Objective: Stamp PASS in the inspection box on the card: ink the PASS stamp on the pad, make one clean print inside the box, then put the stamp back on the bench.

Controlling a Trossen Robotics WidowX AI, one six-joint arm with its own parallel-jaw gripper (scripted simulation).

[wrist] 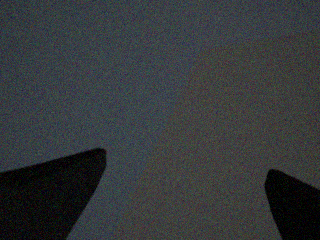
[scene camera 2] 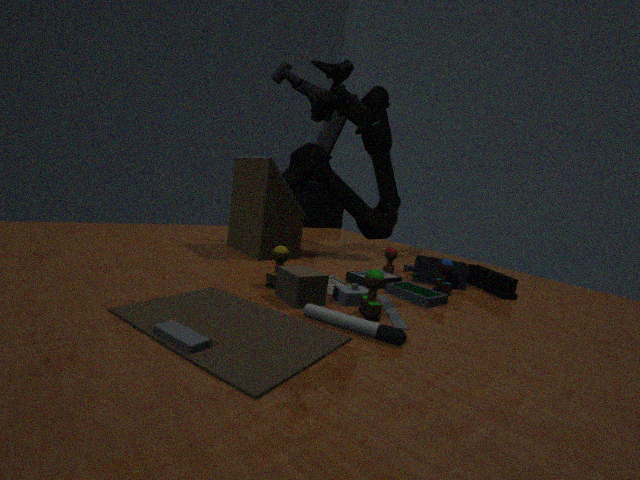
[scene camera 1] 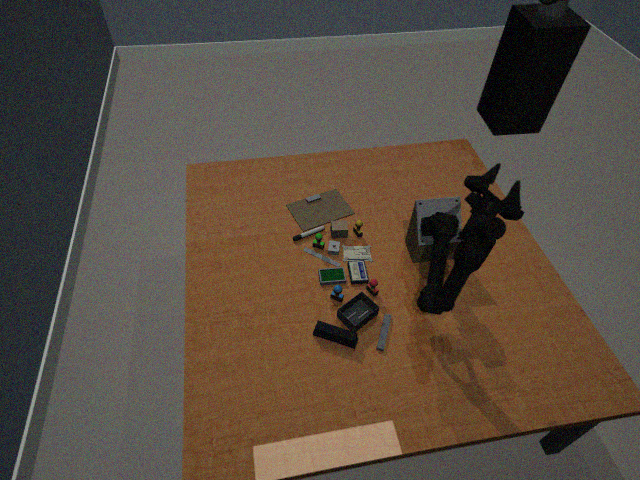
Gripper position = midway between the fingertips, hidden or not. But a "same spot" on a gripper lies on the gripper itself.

my gripper: wrist 184, 168; scene camera 2; scene camera 1
same spot on my gripper: [scene camera 2: 327, 68] = [scene camera 1: 483, 175]
